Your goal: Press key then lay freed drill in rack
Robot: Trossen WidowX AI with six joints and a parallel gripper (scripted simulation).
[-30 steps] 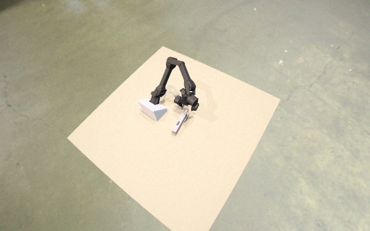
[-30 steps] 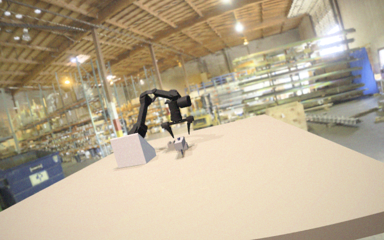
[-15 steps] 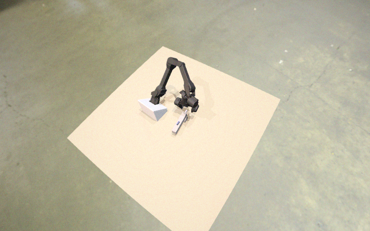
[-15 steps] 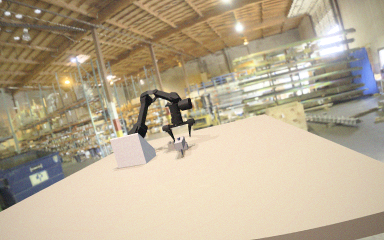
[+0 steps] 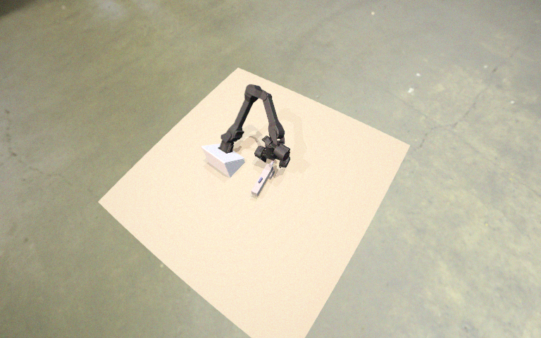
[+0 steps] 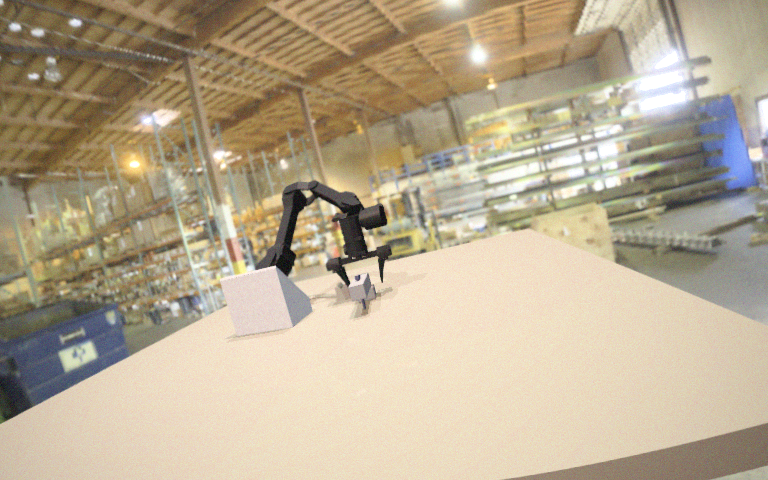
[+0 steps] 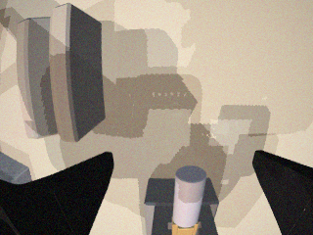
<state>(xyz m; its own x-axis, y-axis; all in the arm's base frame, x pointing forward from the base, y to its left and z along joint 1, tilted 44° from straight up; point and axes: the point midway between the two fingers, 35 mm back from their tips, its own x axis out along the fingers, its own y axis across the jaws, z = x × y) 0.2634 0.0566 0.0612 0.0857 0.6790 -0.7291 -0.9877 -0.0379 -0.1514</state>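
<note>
Now: the drill 6 cm to the right of my gripper tip, 3 cm above it and 1 cm ahead of it. The rest, counted from my gripper tip: rack: 8 cm behind, 4 cm to the left; blue key: 14 cm to the right, 3 cm above, 2 cm ahead; housing block: 11 cm to the right, 2 cm above, 1 cm ahead.
</note>
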